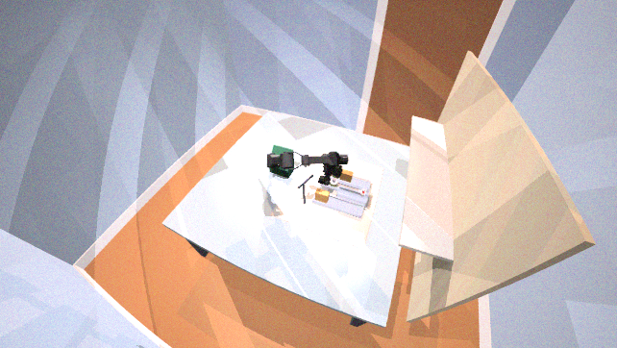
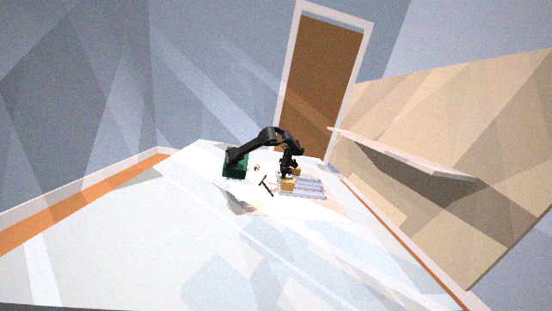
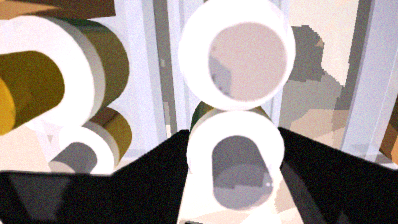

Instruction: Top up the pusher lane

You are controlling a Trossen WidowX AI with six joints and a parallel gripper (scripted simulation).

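Right now my gripper tip is 8 cm to the right of the grey-lidded jar. Round my gripper tip: lane rack (14 cm ahead, 3 cm to the right, 1 cm below).
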